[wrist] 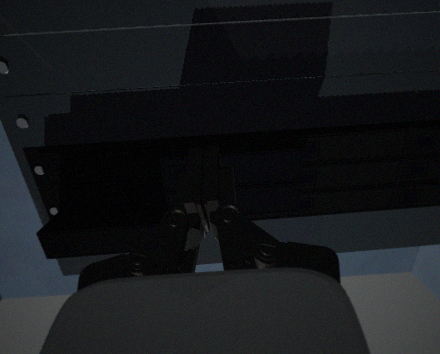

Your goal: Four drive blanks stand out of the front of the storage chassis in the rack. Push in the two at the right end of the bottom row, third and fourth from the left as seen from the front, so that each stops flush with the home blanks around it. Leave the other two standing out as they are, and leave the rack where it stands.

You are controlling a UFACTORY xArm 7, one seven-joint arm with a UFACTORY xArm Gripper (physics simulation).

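Places are measured from the arm's base along level axes (x right, y ahead, z up), in metres.
Where they show: gripper, fingertip midpoint: (pixel 208 164).
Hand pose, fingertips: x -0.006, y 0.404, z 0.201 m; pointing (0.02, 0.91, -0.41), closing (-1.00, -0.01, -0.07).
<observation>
After its pixels a point has its place.
The storage chassis front (pixel 350 172) {x -0.132, y 0.488, z 0.246 m} crosses the view as a very dark band, with seams between rows of drive blanks showing right of the middle. A dark bluish blank face (pixel 270 167) {x -0.049, y 0.445, z 0.221 m} shows just right of the fingers. My gripper (pixel 208 164) {x -0.006, y 0.404, z 0.201 m} is shut and empty, its fingers pointing at the chassis front left of the blank seams. The fingers overlap a slightly lighter block (pixel 175 175) {x 0.024, y 0.438, z 0.222 m}; whether they touch it is too dark to tell. Which blanks stand out and which are flush cannot be told. The fingers and gripper body hide part of the lower front.
A dark rack side strip with pale screws (pixel 22 121) {x 0.160, y 0.475, z 0.181 m} runs down the left. A dark ledge (pixel 120 122) {x 0.078, y 0.484, z 0.188 m} runs above the chassis opening, and a dark lower corner piece (pixel 75 242) {x 0.114, y 0.431, z 0.276 m} juts at bottom left. Large dark shadows lie across the upper panel (pixel 100 60) {x 0.083, y 0.484, z 0.138 m}. A pale grey surface (pixel 395 310) shows at bottom right.
</observation>
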